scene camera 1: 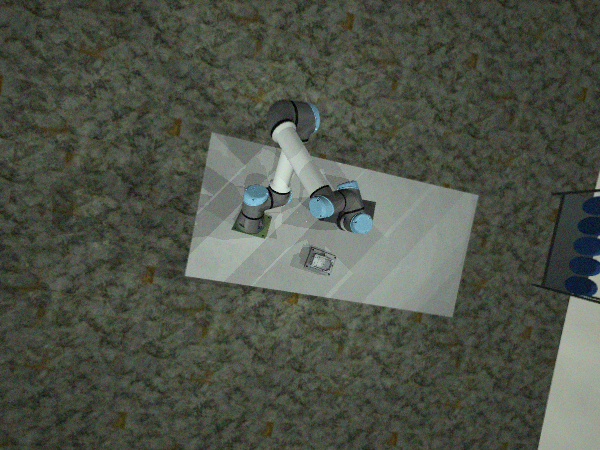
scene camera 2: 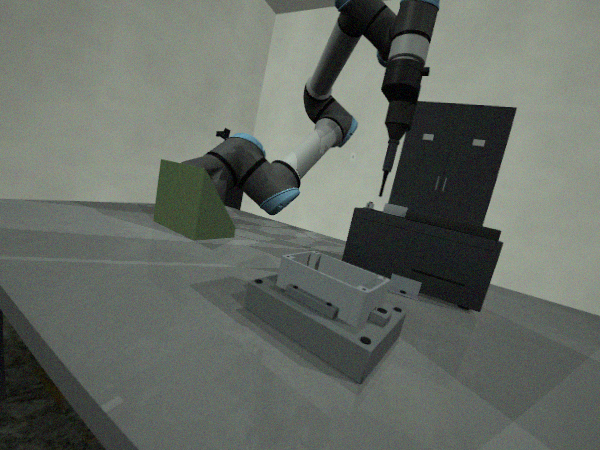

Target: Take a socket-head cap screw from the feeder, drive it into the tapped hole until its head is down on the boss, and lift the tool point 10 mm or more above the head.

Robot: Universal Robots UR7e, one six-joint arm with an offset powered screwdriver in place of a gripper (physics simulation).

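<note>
My screwdriver points down with its bit in free air, above and in front of the dark feeder box. A small light fitting stands on the box's top left edge, below the tip. The tip looks thin and dark; whether a screw sits on it is too small to tell. In scene camera 1 the wrist hides the tip. A light grey open housing with holes in its corner bosses sits on a grey fixture block. The tip is well above the housing and apart from it. No screw can be made out in the corner holes.
A green wedge-shaped mount carries the arm's base. A small light plate stands between housing and feeder box. A tall dark cabinet is behind the box. A rack with blue round items is beyond the table.
</note>
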